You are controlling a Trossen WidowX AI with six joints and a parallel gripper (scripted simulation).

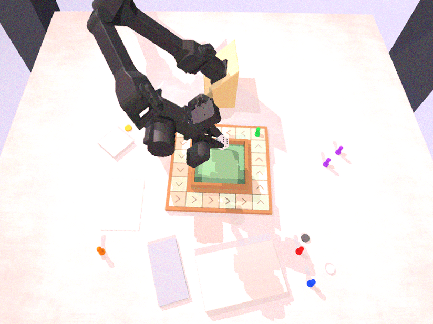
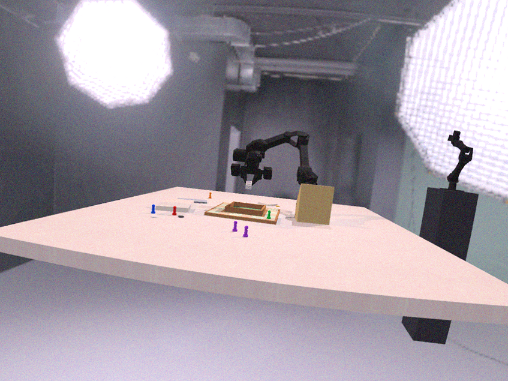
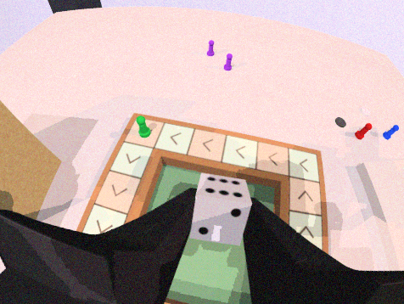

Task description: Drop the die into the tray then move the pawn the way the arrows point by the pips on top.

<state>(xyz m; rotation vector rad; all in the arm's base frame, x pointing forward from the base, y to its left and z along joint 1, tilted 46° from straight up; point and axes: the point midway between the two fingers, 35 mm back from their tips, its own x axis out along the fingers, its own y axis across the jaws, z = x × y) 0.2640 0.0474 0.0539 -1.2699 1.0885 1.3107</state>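
Right now the white die is right at my gripper tip. Round my gripper tip: dice tray (120 mm below); dark disc (200 mm ahead, 230 mm to the left, 130 mm below); green pawn (110 mm behind, 100 mm to the left, 100 mm below).
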